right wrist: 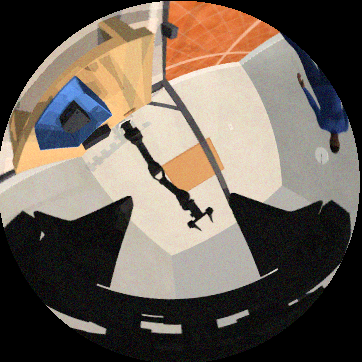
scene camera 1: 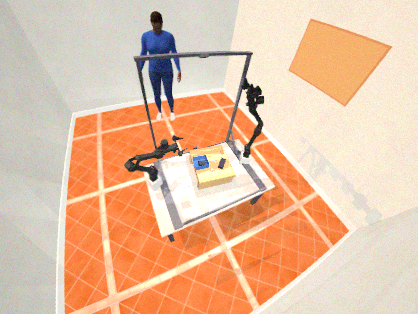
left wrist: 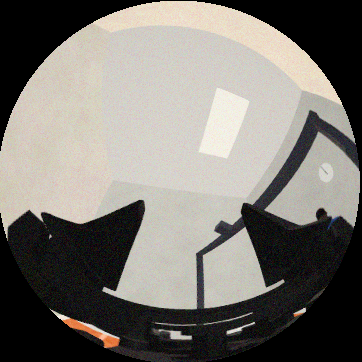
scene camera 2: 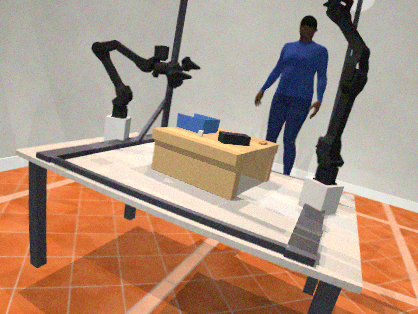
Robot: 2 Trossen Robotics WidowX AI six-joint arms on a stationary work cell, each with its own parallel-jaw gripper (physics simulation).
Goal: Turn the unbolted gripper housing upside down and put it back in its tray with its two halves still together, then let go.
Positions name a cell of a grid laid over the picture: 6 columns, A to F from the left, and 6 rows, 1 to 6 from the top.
Observation:
The left gripper (left wrist: D4) is open and holds nothing. The right gripper (right wrist: D4) is open and holds nothing. Further things: a blue tray (right wrist: A3), a tan wooden block (scene camera 2: C4) and a dark rail (scene camera 2: D5).
The tan wooden block is seen too in the right wrist view (right wrist: B2) and in scene camera 1 (scene camera 1: C4).

